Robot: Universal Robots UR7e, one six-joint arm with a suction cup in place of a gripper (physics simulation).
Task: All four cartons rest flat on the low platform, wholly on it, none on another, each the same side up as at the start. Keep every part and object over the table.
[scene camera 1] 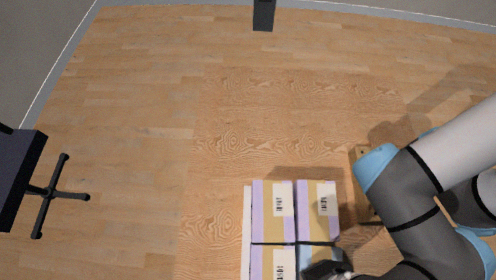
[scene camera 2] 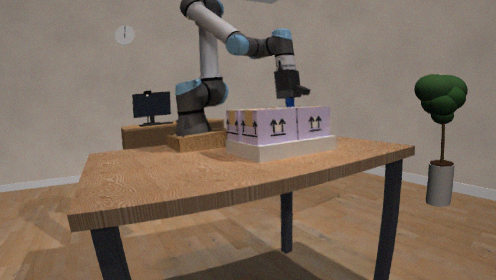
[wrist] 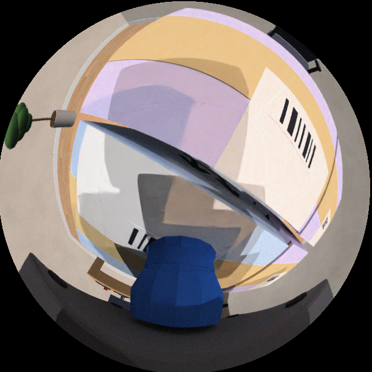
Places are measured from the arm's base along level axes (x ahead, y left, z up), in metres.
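Where they show: arm's base, link origin: (scene camera 2: 193, 133).
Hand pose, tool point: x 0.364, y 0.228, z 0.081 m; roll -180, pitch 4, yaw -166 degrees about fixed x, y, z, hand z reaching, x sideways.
Note:
Each offset is from my tool point to the top centre of the thing. "spot": to the spot under its first point. Level surfaces: height alone.
Three lilac-and-tan cartons stand flat on the low white platform @(dx +0.031, dy -0.085, dz -0.092 m) (scene camera 1: 246, 225) (scene camera 2: 295, 150): one at its back left in scene camera 1 (scene camera 1: 265, 212) (scene camera 2: 277, 125), one beside it @(dx -0.044, dy -0.155, dz +0.013 m) (scene camera 1: 305, 215) (scene camera 2: 232, 125), one in front @(spot: dx +0.115, dy -0.059, dz +0.012 m) (scene camera 1: 259, 262) (scene camera 2: 314, 123) (wrist: 165, 120). My suction gripper (scene camera 2: 290, 102) (wrist: 181, 250) is on top of the light-blue carton @(spot: dx -0.009, dy -0.064, dz +0.013 m) (scene camera 1: 312, 251) (wrist: 120, 165), which hangs or stands upright in the fourth corner. A narrow gap parts it from the lilac carton in the wrist view. In scene camera 2 the lilac cartons hide it; its underside is hidden.
The arm's wooden base block (scene camera 1: 364, 200) (scene camera 2: 197, 142) stands on the table @(dz -0.140 m) (scene camera 2: 165, 175) beside the platform. The arm's links reach over the table's right part in scene camera 1. A chair (scene camera 1: 50, 192), a potted plant (scene camera 2: 441, 97) and a monitor (scene camera 2: 151, 105) stand off the table.

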